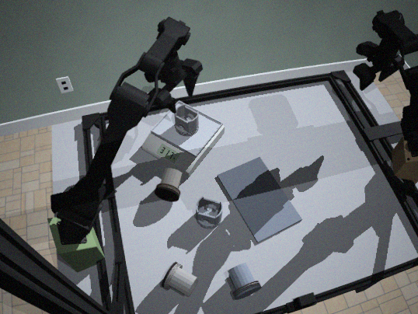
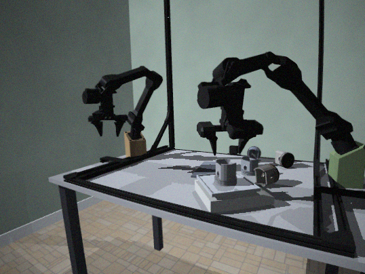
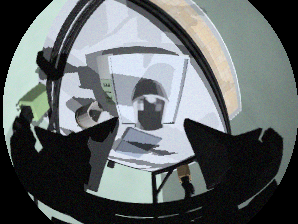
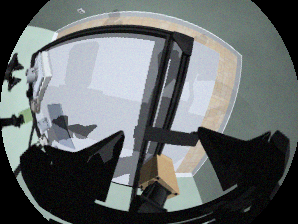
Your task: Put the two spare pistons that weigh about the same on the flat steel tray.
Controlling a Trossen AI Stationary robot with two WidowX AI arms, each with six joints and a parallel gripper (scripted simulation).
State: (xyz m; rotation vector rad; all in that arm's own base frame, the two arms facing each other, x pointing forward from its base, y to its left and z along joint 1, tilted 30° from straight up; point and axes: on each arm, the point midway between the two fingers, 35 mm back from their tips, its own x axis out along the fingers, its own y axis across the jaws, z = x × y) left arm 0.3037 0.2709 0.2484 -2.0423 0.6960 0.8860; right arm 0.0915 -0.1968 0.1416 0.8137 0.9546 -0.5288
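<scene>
Right now the white scale is 2 cm behind my left hand, 1 cm to the right of it and 14 cm below it. Also, from my left hand: flat steel tray (28 cm behind, 16 cm to the right, 18 cm below).
</scene>
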